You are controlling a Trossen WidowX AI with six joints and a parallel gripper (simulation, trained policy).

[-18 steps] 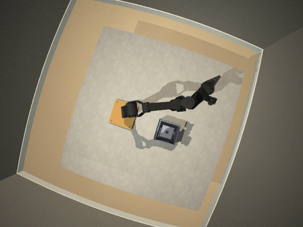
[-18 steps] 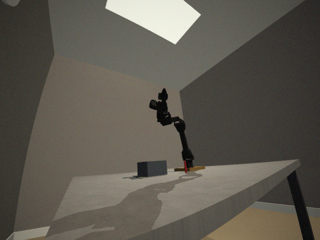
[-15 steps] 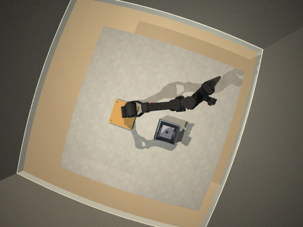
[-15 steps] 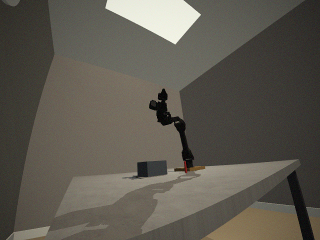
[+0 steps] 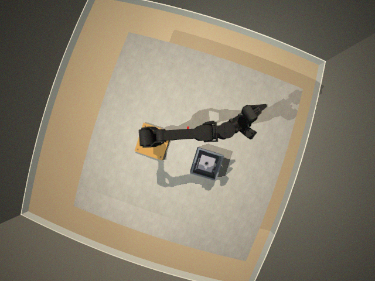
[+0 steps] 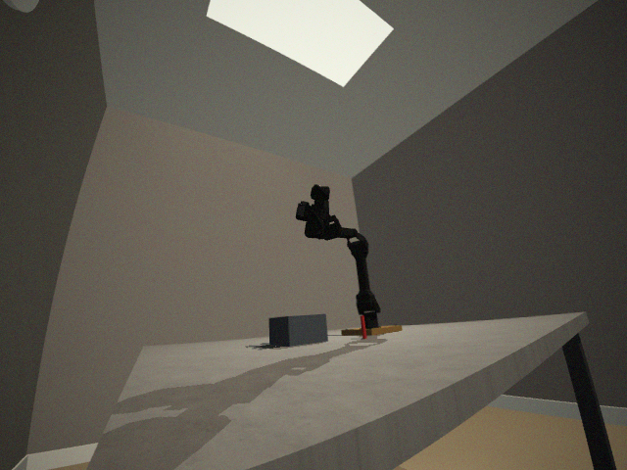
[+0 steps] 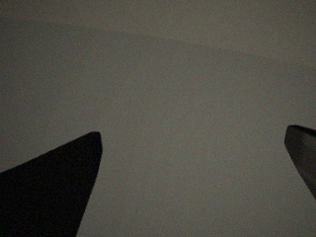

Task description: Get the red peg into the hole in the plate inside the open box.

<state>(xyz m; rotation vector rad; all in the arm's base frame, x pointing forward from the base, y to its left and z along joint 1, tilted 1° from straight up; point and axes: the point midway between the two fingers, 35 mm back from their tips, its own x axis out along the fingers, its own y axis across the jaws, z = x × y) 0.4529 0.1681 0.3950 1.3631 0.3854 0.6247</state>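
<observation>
Now: gripper tip 290 mm past the red peg, 90 mm to the left of it and 390 mm above it. Round my gripper tip: dark box (150 mm behind, 290 mm to the right, 410 mm below); then light plate (150 mm behind, 290 mm to the right, 390 mm below).
</observation>
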